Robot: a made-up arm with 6 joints.
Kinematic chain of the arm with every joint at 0, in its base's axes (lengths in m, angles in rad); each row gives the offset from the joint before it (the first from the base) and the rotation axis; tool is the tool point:
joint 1: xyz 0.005 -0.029 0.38 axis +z
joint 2: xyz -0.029 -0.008 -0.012 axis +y
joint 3: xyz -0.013 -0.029 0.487 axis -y
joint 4: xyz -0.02 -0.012 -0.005 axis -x
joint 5: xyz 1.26 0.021 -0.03 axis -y
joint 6: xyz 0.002 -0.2 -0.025 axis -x
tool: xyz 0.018 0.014 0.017
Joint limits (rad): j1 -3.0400..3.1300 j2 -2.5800..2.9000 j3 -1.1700..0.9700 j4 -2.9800..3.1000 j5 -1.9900..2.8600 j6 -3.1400..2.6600
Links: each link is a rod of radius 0.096 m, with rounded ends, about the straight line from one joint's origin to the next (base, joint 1, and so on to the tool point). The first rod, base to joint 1, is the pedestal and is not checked.
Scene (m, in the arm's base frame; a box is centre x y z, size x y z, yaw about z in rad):
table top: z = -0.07
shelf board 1: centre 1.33 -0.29 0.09 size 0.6 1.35 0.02 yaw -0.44
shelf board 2: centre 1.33 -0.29 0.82 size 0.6 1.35 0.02 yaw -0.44
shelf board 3: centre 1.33 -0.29 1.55 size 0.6 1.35 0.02 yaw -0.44
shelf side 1: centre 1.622 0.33 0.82 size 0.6 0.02 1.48 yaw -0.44
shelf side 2: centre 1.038 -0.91 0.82 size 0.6 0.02 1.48 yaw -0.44
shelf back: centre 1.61 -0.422 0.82 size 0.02 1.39 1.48 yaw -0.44
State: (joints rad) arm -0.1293 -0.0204 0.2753 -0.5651 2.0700 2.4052
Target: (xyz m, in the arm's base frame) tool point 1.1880 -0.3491 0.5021
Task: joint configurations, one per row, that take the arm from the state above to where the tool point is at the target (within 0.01 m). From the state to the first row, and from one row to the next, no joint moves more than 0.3 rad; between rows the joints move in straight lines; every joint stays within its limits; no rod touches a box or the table.
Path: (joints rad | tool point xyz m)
1: -0.0821 -0.2712 0.0797 -0.6064 2.1095 2.3997 | 1.0390 -0.3163 1.1791
2: -0.0350 -0.5221 -0.1158 -0.6477 2.1491 2.3943 | 0.9199 -0.2594 1.1909
3: 0.0122 -0.7729 -0.3114 -0.6891 2.1886 2.3888 | 0.8110 -0.2138 1.1754
4: 0.0594 -1.0237 -0.5070 -0.7304 2.2282 2.3833 | 0.7189 -0.1778 1.1373
5: 0.0539 -1.0438 -0.7713 -0.7957 2.3667 2.3707 | 0.8016 -0.1718 0.8255
6: 0.0485 -1.0640 -1.0357 -0.8611 2.5051 2.3582 | 0.8065 -0.1695 0.5021
7: 0.0112 -0.7846 -0.8139 -0.8010 2.4008 2.3700 | 0.8776 -0.2046 0.5471
8: -0.0260 -0.5052 -0.5921 -0.7410 2.2966 2.3818 | 0.9709 -0.2450 0.5659
9: -0.0632 -0.2259 -0.3703 -0.6810 2.1923 2.3936 | 1.0778 -0.2929 0.5523
10: -0.1004 0.0535 -0.1485 -0.6210 2.0880 2.4054 | 1.1880 -0.3491 0.5021

